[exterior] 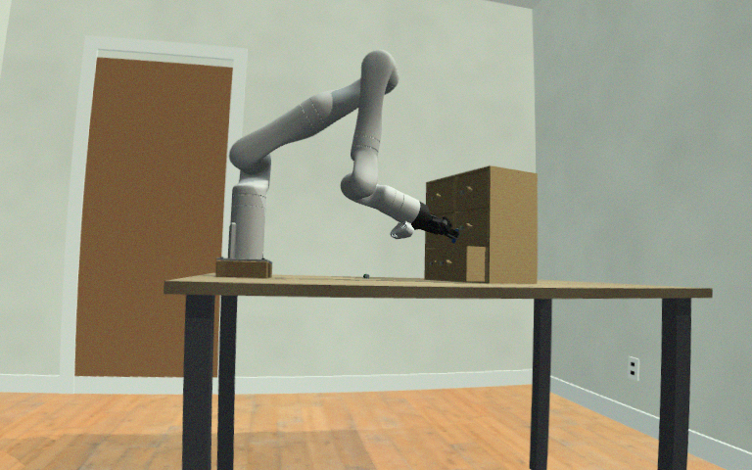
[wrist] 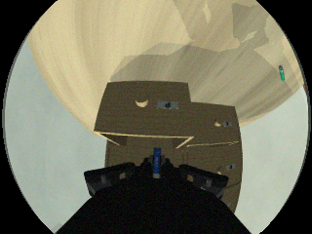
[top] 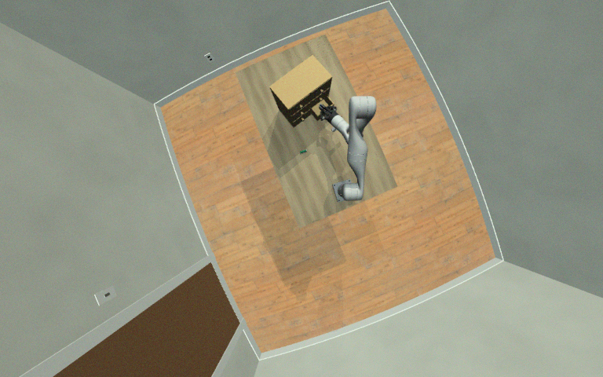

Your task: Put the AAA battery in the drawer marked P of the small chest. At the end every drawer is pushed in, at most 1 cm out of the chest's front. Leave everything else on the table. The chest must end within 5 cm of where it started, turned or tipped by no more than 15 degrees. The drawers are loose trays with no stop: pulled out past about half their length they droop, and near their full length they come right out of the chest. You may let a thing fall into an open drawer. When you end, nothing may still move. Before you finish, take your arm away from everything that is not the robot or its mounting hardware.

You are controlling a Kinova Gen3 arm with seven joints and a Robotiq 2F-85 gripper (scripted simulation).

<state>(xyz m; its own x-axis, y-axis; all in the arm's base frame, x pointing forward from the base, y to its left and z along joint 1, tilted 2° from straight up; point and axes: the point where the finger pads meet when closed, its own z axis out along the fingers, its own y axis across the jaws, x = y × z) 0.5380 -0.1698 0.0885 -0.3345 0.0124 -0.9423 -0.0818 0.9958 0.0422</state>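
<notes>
My gripper is now 10 mm short of the blue AAA battery. Also, from my hand: green battery: 150 mm behind, 250 mm to the left, 130 mm below; drawer: 60 mm ahead, 20 mm to the right, 110 mm below.
</notes>
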